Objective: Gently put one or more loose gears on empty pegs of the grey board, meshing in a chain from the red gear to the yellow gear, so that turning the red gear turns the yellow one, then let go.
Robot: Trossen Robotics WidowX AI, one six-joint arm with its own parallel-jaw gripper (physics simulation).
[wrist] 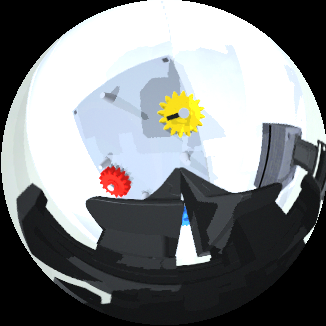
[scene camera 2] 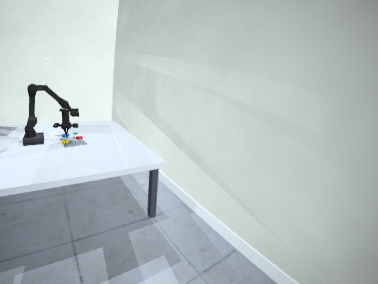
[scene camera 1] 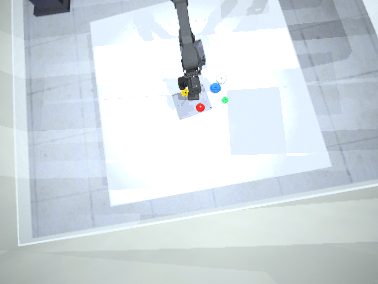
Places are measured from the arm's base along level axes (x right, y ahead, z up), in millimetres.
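Where they show: gripper, between the fingertips: [wrist: 178,171] [scene camera 2: 66,135]; arm's base, origin of its link: [wrist: 295,150] [scene camera 2: 30,136].
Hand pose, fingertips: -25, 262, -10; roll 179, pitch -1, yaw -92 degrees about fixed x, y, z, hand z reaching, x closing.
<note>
Things, the pixels of their top centre, and the offset from my fingertips, as dx, dy, dz. "*": a spot on its surface instead.
- grey board, centre of its top: [wrist: 133,149] [scene camera 1: 191,99] [scene camera 2: 72,138] +21, +47, -16
- yellow gear, a spot on its surface: [wrist: 181,114] [scene camera 1: 185,91] [scene camera 2: 65,139] * +55, -7, -16
- red gear, centre of its top: [wrist: 111,185] [scene camera 1: 200,106] -33, +98, -21
- blue gear, centre of its top: [wrist: 186,218] [scene camera 1: 215,87] [scene camera 2: 65,134] -132, -23, -29
- green gear, centre of its top: [scene camera 1: 225,99] [scene camera 2: 75,132] -186, +60, -29
- white gear, centre of its top: [scene camera 1: 221,78] -173, -81, -29
The grey board [scene camera 1: 185,111] [scene camera 2: 82,142] [wrist: 121,133] lies on the white table. The yellow gear [scene camera 1: 184,92] [scene camera 2: 65,141] [wrist: 181,114] sits on a peg at its far side. The red gear [scene camera 1: 199,107] [scene camera 2: 79,137] [wrist: 115,181] sits on a peg at its near right side. Empty pegs [wrist: 105,96] [wrist: 185,157] stand between them. My gripper [scene camera 1: 193,98] [scene camera 2: 66,133] [wrist: 178,171] is shut with nothing between the fingers and hangs over the board just right of the yellow gear. The blue gear [scene camera 1: 215,88] [scene camera 2: 65,135] lies flat on the table beside the board; in the wrist view only a sliver of it [wrist: 184,219] shows behind the fingers.
A green gear [scene camera 1: 224,100] [scene camera 2: 75,133] and a white gear [scene camera 1: 221,79] lie loose on the table to the right of the board, near the blue one. The arm's base stands at the table's far side.
</note>
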